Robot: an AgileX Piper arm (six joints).
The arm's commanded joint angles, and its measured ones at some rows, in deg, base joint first. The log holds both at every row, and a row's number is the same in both.
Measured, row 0:
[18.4, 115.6, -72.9, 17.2, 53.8, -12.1]
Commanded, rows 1 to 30:
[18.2, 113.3, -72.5, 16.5, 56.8, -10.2]
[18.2, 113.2, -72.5, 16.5, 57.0, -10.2]
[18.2, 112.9, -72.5, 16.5, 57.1, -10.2]
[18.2, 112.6, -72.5, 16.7, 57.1, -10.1]
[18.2, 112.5, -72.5, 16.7, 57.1, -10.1]
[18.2, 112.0, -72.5, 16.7, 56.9, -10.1]
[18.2, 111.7, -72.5, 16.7, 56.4, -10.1]
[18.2, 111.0, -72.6, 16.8, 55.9, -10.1]
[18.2, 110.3, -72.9, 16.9, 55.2, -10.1]
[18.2, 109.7, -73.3, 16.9, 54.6, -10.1]
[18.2, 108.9, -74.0, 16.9, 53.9, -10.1]
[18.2, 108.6, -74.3, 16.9, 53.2, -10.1]
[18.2, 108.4, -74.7, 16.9, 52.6, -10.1]
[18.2, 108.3, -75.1, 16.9, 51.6, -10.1]
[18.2, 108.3, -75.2, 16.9, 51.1, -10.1]
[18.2, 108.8, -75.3, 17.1, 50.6, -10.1]
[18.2, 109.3, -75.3, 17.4, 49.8, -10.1]
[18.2, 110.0, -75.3, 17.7, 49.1, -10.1]
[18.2, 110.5, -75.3, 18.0, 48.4, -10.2]
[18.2, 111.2, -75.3, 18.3, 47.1, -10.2]
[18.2, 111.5, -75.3, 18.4, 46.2, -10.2]
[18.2, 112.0, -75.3, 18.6, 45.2, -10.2]
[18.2, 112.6, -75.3, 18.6, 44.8, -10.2]
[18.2, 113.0, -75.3, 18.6, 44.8, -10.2]
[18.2, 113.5, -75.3, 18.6, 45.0, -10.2]
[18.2, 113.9, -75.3, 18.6, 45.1, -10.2]
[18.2, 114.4, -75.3, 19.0, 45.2, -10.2]
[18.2, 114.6, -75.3, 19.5, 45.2, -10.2]
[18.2, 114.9, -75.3, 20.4, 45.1, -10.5]
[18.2, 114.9, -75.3, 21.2, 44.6, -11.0]
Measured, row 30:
[18.4, 114.3, -75.2, 18.8, 45.4, -10.3]
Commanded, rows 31 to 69:
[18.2, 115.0, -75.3, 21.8, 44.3, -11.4]
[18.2, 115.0, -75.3, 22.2, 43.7, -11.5]
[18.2, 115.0, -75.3, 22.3, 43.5, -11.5]
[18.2, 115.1, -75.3, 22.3, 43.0, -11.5]
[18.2, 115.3, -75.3, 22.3, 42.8, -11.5]
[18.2, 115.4, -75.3, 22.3, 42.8, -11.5]
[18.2, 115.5, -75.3, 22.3, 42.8, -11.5]
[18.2, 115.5, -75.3, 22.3, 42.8, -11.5]
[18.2, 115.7, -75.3, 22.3, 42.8, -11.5]
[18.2, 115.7, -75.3, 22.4, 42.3, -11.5]
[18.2, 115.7, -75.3, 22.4, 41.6, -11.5]
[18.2, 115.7, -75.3, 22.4, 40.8, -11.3]
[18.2, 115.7, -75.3, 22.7, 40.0, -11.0]
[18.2, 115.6, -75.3, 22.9, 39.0, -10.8]
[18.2, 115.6, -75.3, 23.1, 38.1, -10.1]
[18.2, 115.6, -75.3, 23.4, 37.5, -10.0]
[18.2, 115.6, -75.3, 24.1, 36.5, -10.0]
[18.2, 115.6, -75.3, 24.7, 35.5, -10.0]
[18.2, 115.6, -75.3, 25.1, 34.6, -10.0]
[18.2, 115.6, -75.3, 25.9, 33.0, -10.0]
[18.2, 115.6, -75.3, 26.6, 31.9, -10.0]
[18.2, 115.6, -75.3, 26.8, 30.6, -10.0]
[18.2, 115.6, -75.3, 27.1, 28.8, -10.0]
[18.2, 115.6, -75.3, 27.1, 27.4, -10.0]
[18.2, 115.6, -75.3, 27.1, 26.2, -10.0]
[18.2, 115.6, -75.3, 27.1, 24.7, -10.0]
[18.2, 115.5, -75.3, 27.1, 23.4, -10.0]
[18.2, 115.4, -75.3, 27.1, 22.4, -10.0]
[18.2, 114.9, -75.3, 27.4, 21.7, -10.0]
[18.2, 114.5, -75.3, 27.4, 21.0, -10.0]
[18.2, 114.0, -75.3, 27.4, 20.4, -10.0]
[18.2, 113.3, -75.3, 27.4, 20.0, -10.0]
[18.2, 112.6, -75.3, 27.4, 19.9, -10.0]
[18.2, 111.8, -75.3, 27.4, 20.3, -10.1]
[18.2, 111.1, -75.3, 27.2, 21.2, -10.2]
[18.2, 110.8, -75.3, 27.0, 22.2, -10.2]
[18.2, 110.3, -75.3, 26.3, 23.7, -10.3]
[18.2, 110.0, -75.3, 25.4, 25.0, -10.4]
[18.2, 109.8, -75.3, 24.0, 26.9, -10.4]
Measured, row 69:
[18.4, 111.5, -75.2, 26.9, 22.1, -10.1]
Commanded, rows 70 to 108:
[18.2, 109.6, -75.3, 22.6, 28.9, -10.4]
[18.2, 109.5, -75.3, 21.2, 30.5, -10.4]
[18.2, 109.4, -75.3, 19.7, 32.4, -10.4]
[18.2, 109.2, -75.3, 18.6, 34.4, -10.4]
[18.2, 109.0, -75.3, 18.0, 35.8, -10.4]
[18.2, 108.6, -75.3, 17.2, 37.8, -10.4]
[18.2, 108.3, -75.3, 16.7, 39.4, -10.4]
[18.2, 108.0, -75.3, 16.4, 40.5, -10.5]
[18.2, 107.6, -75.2, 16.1, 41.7, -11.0]
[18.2, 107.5, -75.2, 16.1, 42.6, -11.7]
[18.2, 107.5, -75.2, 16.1, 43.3, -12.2]
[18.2, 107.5, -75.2, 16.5, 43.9, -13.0]
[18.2, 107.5, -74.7, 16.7, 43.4, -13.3]
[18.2, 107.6, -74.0, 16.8, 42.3, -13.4]
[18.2, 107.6, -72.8, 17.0, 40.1, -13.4]
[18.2, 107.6, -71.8, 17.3, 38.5, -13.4]
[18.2, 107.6, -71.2, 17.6, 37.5, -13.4]
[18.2, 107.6, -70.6, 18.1, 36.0, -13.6]
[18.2, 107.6, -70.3, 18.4, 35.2, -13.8]
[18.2, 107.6, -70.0, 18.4, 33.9, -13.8]
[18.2, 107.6, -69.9, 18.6, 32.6, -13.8]
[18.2, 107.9, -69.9, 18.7, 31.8, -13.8]
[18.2, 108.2, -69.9, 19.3, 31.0, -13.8]
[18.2, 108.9, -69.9, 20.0, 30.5, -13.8]
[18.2, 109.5, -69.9, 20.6, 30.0, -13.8]
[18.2, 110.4, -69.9, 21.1, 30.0, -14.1]
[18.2, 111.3, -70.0, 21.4, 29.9, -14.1]
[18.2, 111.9, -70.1, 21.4, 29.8, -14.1]
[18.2, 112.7, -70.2, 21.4, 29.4, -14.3]
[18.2, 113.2, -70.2, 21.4, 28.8, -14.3]
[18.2, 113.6, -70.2, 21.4, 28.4, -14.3]
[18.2, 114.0, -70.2, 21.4, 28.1, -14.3]
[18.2, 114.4, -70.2, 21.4, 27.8, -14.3]
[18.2, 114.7, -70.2, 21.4, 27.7, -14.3]
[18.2, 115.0, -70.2, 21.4, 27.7, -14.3]
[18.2, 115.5, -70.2, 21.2, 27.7, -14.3]
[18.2, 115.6, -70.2, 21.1, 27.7, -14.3]
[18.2, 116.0, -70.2, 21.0, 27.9, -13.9]
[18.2, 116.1, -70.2, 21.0, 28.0, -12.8]
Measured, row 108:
[18.4, 115.4, -70.2, 21.0, 28.2, -13.6]
